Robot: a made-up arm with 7 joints. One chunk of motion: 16 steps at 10 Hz.
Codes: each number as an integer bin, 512 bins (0 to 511) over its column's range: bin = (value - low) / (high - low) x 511, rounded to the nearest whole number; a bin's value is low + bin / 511 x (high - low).
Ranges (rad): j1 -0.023..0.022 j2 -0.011..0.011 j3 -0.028..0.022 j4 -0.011..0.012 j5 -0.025..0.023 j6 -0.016..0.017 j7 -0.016..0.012
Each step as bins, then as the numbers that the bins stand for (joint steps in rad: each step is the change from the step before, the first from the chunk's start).
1 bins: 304 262 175 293 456 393 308
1 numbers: 0.00377 0.00028 -0.01088 0.00219 0.01783 0.00938 0.00088
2 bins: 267 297 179 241 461 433 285
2 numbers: 0.00051 0.00179 -0.01049 -0.00015 0.01830 0.01196 -0.00038
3 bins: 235 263 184 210 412 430 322
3 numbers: -0.00231 0.00032 -0.01000 -0.00155 0.01370 0.01177 0.00164
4 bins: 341 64 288 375 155 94 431
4 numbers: 0.00703 -0.00824 0.00018 0.00588 -0.01044 -0.00993 0.00762
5 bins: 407 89 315 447 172 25 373
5 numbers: 0.01284 -0.00717 0.00282 0.00912 -0.00884 -0.01439 0.00444
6 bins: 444 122 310 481 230 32 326
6 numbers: 0.01610 -0.00575 0.00233 0.01065 -0.00340 -0.01393 0.00186
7 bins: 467 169 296 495 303 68 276
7 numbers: 0.01813 -0.00372 0.00096 0.01128 0.00346 -0.01161 -0.00088
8 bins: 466 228 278 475 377 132 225
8 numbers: 0.01804 -0.00118 -0.00080 0.01038 0.01041 -0.00748 -0.00367
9 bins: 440 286 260 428 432 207 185
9 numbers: 0.01575 0.00131 -0.00256 0.00826 0.01558 -0.00263 -0.00586
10 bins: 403 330 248 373 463 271 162
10 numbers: 0.01249 0.00321 -0.00373 0.00579 0.01849 0.00150 -0.00712
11 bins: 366 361 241 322 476 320 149
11 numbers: 0.00923 0.00454 -0.00442 0.00349 0.01971 0.00467 -0.00784
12 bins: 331 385 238 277 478 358 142
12 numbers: 0.00615 0.00558 -0.00471 0.00147 0.01990 0.00712 -0.00822
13 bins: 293 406 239 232 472 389 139
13 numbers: 0.00280 0.00648 -0.00461 -0.00056 0.01934 0.00912 -0.00838
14 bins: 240 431 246 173 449 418 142
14 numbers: -0.00186 0.00756 -0.00393 -0.00321 0.01718 0.01099 -0.00822
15 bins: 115 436 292 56 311 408 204
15 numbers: -0.01287 0.00777 0.00057 -0.00848 0.00421 0.01035 -0.00482
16 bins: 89 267 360 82 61 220 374
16 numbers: -0.01516 0.00050 0.00723 -0.00731 -0.01927 -0.00179 0.00449
